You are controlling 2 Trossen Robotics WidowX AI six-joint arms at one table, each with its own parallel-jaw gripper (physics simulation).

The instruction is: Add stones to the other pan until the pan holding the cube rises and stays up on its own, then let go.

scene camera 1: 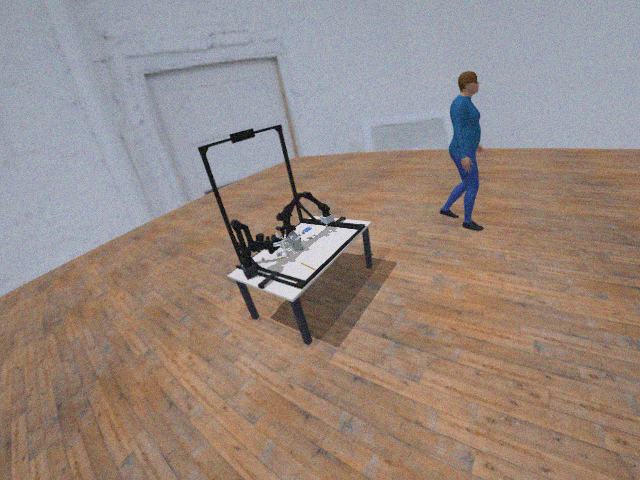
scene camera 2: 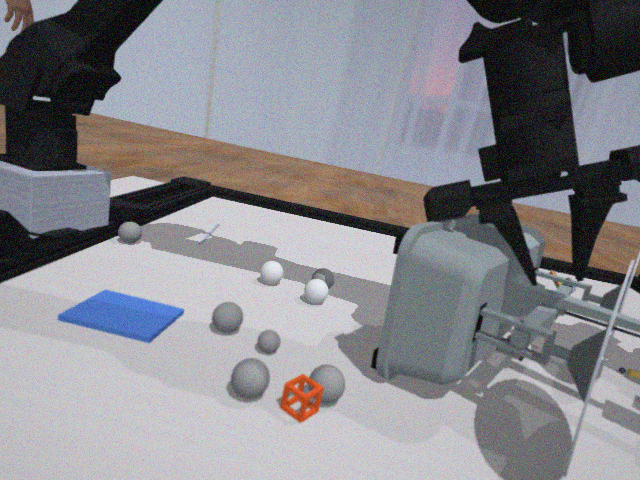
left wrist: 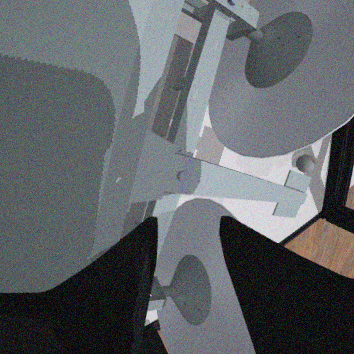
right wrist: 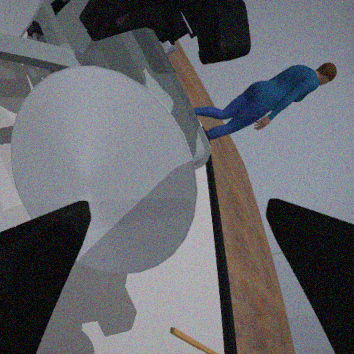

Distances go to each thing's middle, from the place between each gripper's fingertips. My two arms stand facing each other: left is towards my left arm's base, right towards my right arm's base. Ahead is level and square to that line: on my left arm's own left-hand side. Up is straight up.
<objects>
Now: the orange wire cube (scene camera 2: 289,386) 18 cm to the left of my left hand, 13 cm behind it and 9 cm below it. The rest, counted from my left hand: blue flat pad (scene camera 2: 112,312) 36 cm to the left, 10 cm below, 8 cm behind.
The orange wire cube lies 24 cm behind my right hand, 30 cm to the left of it and 13 cm below it. Also, from my right hand: blue flat pad 19 cm behind, 48 cm to the left, 14 cm below.
</objects>
